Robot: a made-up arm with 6 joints. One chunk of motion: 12 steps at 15 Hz.
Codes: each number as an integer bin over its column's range. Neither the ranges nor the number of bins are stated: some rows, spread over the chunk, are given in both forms.
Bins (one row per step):
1: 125 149 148 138 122 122
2: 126 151 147 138 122 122
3: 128 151 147 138 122 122
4: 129 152 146 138 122 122
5: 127 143 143 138 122 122
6: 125 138 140 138 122 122
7: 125 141 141 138 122 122
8: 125 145 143 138 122 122
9: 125 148 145 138 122 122
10: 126 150 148 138 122 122
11: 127 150 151 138 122 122
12: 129 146 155 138 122 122
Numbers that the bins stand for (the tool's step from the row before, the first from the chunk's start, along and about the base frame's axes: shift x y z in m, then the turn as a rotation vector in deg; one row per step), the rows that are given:
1: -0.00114 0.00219 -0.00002 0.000 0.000 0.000
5: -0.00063 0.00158 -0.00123 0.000 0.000 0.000
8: -0.00114 0.00178 -0.00123 0.000 0.000 0.000
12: -0.00012 0.00189 0.00169 0.000 0.000 0.000
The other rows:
2: -0.00088 0.00240 -0.00026 0.000 0.000 0.000
3: -0.00037 0.00240 -0.00026 0.000 0.000 0.000
4: -0.00012 0.00250 -0.00050 0.000 0.000 0.000
6: -0.00114 0.00107 -0.00196 0.000 0.000 0.000
7: -0.00114 0.00138 -0.00172 0.000 0.000 0.000
9: -0.00114 0.00209 -0.00075 0.000 0.000 0.000
10: -0.00088 0.00229 -0.00002 0.000 0.000 0.000
11: -0.00063 0.00229 0.00071 0.000 0.000 0.000

